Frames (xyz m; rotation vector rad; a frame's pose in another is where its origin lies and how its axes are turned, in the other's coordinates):
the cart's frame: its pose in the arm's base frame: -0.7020 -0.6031 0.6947 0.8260 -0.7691 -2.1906
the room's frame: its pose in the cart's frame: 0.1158 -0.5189 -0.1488 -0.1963 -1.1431 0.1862
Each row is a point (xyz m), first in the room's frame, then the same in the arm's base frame.
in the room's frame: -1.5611 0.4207 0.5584
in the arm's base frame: 0.7507 0.0542 -0.1630
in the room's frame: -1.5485 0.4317 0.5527
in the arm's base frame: 0.7456 0.0405 -0.1530
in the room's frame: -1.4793 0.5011 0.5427
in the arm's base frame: 0.7282 -0.0240 -0.0807
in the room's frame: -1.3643 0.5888 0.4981
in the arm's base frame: 0.6764 -0.1352 0.0080
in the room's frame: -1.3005 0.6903 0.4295
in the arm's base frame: 0.6661 -0.2629 0.0594
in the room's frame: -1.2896 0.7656 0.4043
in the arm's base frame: 0.6937 -0.3310 0.0914
